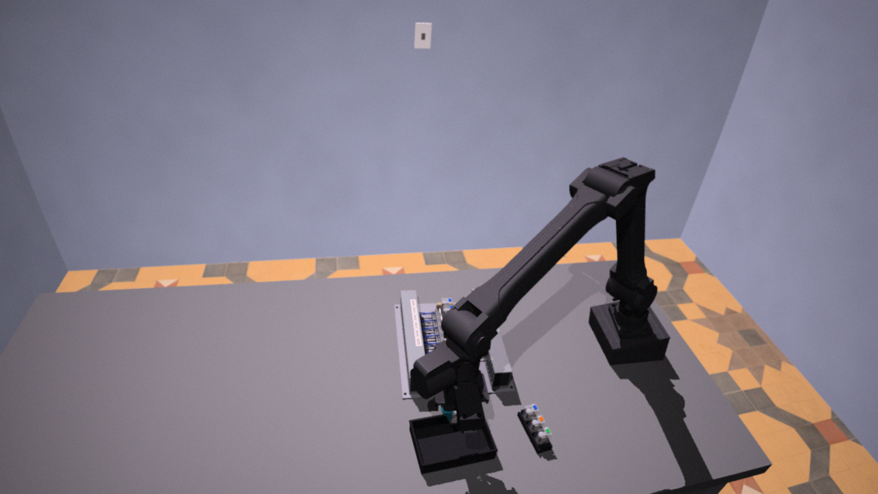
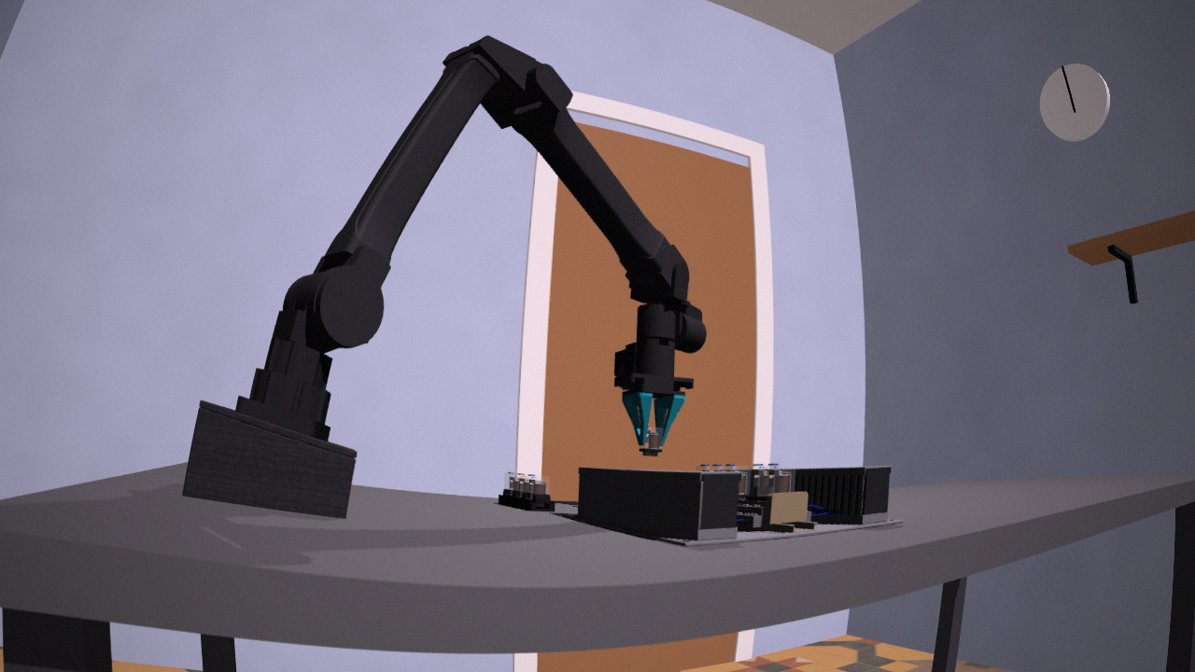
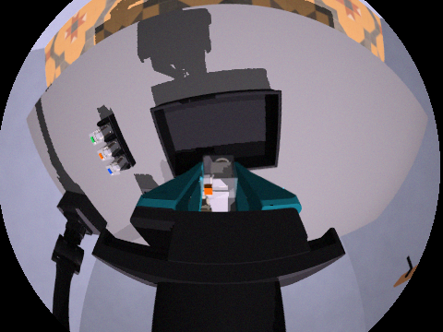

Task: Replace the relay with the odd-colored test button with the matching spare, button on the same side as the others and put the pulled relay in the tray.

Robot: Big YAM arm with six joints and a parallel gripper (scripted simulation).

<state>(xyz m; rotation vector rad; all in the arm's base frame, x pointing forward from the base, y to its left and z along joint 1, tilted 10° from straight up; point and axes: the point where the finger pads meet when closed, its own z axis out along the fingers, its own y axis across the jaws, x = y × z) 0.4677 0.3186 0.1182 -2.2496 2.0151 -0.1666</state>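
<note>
Right now the black tray is 90 mm below my hand.
</note>
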